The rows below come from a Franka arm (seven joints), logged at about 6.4 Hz.
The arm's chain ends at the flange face. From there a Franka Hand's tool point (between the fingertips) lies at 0.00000 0.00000 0.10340 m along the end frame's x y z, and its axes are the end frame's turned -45 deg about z.
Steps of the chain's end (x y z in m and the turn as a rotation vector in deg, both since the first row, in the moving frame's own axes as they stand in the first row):
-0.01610, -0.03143, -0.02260, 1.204, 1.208, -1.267
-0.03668, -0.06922, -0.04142, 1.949, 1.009, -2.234
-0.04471, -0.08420, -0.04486, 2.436, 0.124, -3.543
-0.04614, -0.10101, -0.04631, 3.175, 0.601, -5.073
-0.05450, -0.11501, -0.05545, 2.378, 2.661, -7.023
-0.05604, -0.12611, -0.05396, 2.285, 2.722, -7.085
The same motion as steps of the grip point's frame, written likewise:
0.01392, -0.03364, -0.02265, -0.003, 1.706, -1.267
0.02676, -0.07616, -0.04150, 0.665, 2.092, -2.234
0.03110, -0.09420, -0.04495, 1.635, 1.810, -3.543
0.04346, -0.10754, -0.04647, 1.820, 2.670, -5.073
0.04922, -0.11990, -0.05565, -0.200, 3.563, -7.023
0.05595, -0.12864, -0.05416, -0.309, 3.540, -7.085

